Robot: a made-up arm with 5 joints. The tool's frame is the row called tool. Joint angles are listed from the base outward.
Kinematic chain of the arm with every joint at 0, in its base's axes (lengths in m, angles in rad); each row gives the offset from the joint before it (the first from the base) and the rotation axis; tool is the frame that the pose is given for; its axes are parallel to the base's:
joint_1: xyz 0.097 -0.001 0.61 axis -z
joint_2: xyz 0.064 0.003 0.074 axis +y
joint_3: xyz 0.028 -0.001 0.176 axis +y
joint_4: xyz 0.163 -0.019 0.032 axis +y
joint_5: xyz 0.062 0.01 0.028 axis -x
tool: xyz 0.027 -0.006 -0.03
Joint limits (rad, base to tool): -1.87..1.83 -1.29..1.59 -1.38..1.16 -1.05..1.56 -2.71..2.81
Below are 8 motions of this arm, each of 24 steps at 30 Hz.
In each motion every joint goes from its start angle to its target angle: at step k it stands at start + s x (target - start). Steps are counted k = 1, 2, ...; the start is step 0. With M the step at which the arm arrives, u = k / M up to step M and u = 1 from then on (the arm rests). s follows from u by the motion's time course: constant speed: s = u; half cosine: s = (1 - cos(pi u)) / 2; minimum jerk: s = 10 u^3 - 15 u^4 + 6 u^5.
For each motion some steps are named. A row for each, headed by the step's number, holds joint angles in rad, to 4 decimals.
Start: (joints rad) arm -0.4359 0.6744 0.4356 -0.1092 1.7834
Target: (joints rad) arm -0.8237 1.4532 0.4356 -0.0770 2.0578
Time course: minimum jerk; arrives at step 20
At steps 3, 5, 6, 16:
3: -0.4462 0.6951 0.4356 -0.1083 1.7907
5: -0.4760 0.7550 0.4356 -0.1059 1.8118
6: -0.4991 0.8014 0.4356 -0.1039 1.8281
16: -0.8012 1.4081 0.4356 -0.0789 2.0419

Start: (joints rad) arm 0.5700 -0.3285 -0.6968 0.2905 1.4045
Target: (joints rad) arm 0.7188 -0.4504 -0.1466 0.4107 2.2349
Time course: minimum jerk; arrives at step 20
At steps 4, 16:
4: 0.5786 -0.3356 -0.6649 0.2975 1.4526
16: 0.7102 -0.4433 -0.1785 0.4037 2.1868

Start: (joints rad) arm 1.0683 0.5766 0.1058 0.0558 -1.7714
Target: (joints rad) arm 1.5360 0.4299 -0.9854 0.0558 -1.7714
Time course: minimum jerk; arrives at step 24
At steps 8, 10, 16, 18, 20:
8: 1.1665 0.5458 -0.1232 0.0558 -1.7714
10: 1.2304 0.5258 -0.2724 0.0558 -1.7714
16: 1.4378 0.4607 -0.7564 0.0558 -1.7714
18: 1.4876 0.4451 -0.8724 0.0558 -1.7714
20: 1.5194 0.4351 -0.9467 0.0558 -1.7714

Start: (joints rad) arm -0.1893 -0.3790 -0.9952 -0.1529 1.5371
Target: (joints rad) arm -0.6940 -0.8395 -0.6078 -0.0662 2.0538
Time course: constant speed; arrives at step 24
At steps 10, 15, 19, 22, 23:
10: -0.3996 -0.5709 -0.8338 -0.1168 1.7524
15: -0.5047 -0.6668 -0.7531 -0.0987 1.8600
19: -0.5889 -0.7436 -0.6885 -0.0843 1.9462
22: -0.6519 -0.8011 -0.6401 -0.0734 2.0107
23: -0.6730 -0.8203 -0.6239 -0.0698 2.0323

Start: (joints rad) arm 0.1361 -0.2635 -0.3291 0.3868 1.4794
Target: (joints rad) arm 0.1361 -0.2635 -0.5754 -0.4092 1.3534
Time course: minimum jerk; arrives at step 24
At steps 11, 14, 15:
11: 0.1361 -0.2635 -0.4331 0.0507 1.4262
14: 0.1361 -0.2635 -0.4900 -0.1333 1.3971
15: 0.1361 -0.2635 -0.5076 -0.1901 1.3881

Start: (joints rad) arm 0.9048 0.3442 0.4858 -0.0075 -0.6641
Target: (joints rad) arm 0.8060 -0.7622 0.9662 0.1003 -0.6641
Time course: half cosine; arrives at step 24
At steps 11, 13, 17, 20, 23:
11: 0.8618 -0.1368 0.6946 0.0394 -0.6641
13: 0.8490 -0.2812 0.7574 0.0534 -0.6641
17: 0.8253 -0.5458 0.8722 0.0792 -0.6641
20: 0.8126 -0.6881 0.9340 0.0931 -0.6641
23: 0.8064 -0.7575 0.9641 0.0998 -0.6641

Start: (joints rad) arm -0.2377 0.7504 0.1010 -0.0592 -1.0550
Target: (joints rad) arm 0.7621 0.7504 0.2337 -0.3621 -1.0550
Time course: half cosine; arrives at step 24
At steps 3, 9, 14, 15, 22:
3: -0.1996 0.7504 0.1061 -0.0707 -1.0550
9: 0.0709 0.7504 0.1420 -0.1527 -1.0550
14: 0.3916 0.7504 0.1845 -0.2498 -1.0550
15: 0.4535 0.7504 0.1927 -0.2686 -1.0550
22: 0.7451 0.7504 0.2314 -0.3569 -1.0550

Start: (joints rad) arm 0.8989 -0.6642 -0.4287 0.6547 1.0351
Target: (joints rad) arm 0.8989 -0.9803 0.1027 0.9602 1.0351
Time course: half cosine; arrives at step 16
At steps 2, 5, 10, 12, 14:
2: 0.8989 -0.6762 -0.4085 0.6663 1.0351
5: 0.8989 -0.7344 -0.3106 0.7226 1.0351
10: 0.8989 -0.8827 -0.0613 0.8659 1.0351
12: 0.8989 -0.9340 0.0249 0.9155 1.0351
14: 0.8989 -0.9683 0.0825 0.9486 1.0351

